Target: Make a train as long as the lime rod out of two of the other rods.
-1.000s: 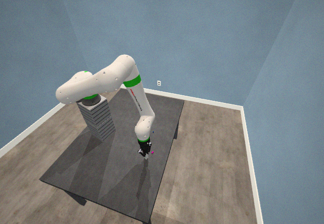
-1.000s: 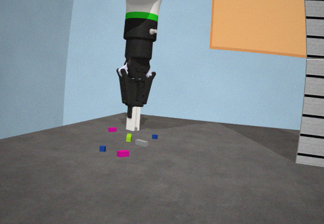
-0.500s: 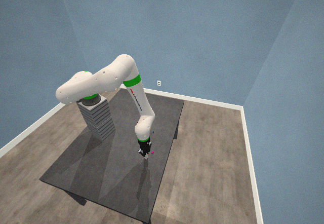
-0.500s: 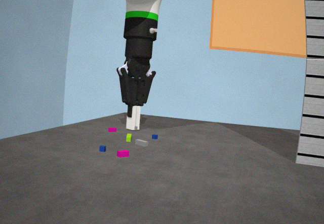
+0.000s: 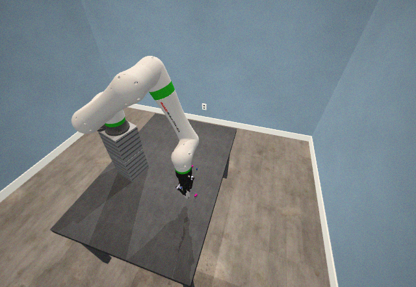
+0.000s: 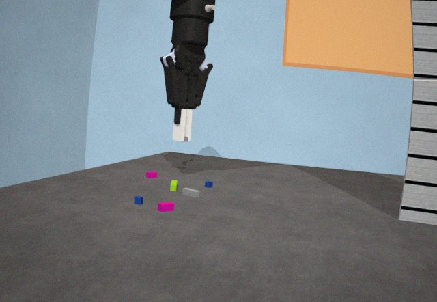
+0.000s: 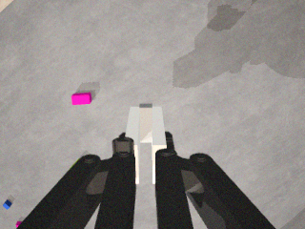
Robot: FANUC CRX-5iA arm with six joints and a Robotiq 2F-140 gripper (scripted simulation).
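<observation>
My gripper is now 2 cm past the lime rod, 14 cm to the right of it and 10 cm above it.
</observation>
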